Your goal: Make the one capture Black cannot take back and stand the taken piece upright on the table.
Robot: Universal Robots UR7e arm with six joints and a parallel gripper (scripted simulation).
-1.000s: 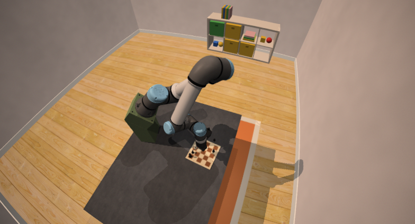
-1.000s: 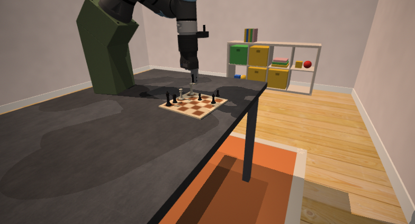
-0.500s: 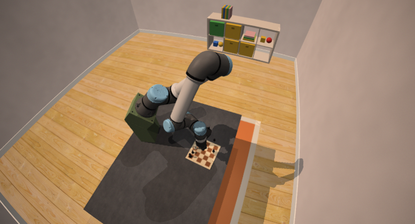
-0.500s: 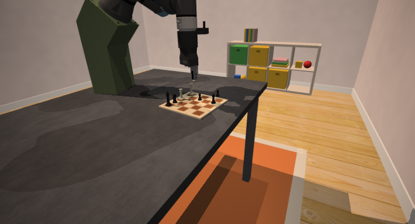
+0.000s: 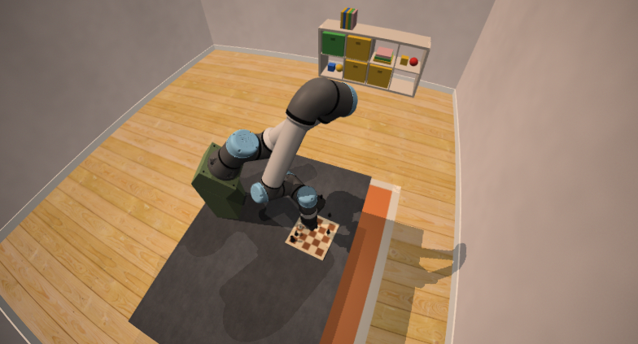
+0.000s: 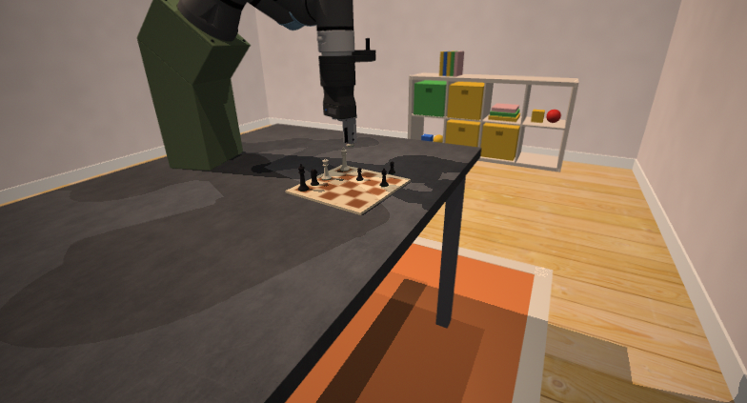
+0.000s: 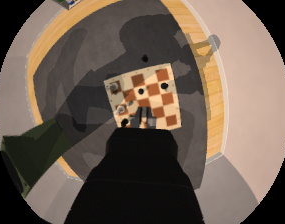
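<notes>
My gripper is now 13 cm above the small chessboard. The rest, counted from my hand: small white pawn 1 cm below.
</notes>
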